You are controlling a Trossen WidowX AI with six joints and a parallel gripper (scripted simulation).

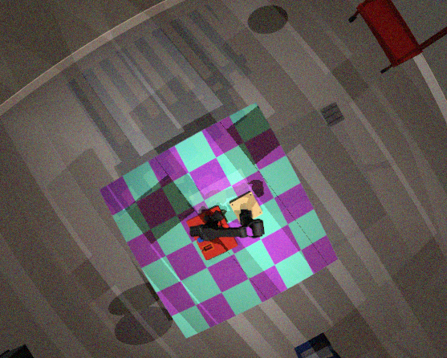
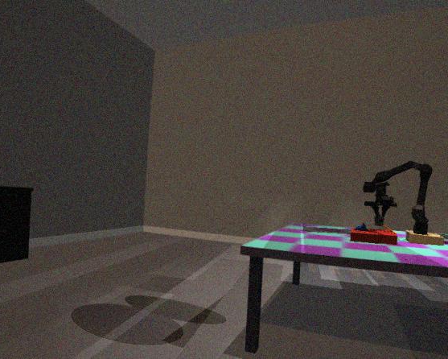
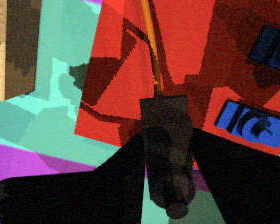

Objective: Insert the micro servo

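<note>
My gripper tip is 10 cm above the red deck, 9 cm to the right of it and 1 cm short of it.
</note>
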